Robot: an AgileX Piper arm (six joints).
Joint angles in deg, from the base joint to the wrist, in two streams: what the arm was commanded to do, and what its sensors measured. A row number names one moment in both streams.
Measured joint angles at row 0:
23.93, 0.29, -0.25, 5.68, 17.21, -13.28
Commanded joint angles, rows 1 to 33:
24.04, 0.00, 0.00, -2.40, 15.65, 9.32
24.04, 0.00, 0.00, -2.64, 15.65, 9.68
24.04, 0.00, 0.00, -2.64, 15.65, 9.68
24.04, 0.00, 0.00, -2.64, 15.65, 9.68
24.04, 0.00, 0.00, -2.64, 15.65, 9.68
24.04, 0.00, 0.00, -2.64, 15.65, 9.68
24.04, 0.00, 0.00, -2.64, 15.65, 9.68
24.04, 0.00, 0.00, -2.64, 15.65, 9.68
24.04, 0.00, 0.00, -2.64, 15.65, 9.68
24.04, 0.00, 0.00, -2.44, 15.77, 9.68
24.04, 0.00, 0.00, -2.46, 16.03, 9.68
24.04, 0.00, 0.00, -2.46, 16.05, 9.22
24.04, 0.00, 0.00, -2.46, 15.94, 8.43
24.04, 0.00, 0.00, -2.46, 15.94, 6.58
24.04, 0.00, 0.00, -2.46, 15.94, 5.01
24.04, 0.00, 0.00, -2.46, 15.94, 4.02
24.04, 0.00, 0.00, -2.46, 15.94, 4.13
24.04, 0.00, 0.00, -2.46, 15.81, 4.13
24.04, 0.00, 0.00, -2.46, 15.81, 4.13
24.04, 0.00, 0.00, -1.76, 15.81, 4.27
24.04, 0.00, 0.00, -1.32, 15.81, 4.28
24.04, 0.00, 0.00, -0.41, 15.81, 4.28
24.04, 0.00, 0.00, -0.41, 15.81, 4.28
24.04, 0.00, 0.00, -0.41, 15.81, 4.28
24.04, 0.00, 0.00, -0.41, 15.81, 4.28
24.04, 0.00, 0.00, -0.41, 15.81, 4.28
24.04, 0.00, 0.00, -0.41, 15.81, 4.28
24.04, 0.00, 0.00, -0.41, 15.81, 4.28
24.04, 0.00, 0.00, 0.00, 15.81, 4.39
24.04, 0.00, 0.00, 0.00, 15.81, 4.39
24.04, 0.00, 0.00, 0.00, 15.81, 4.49
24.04, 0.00, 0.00, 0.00, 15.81, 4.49
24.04, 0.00, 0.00, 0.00, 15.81, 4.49
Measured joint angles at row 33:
23.93, 0.29, -0.25, 0.00, 16.55, 4.67
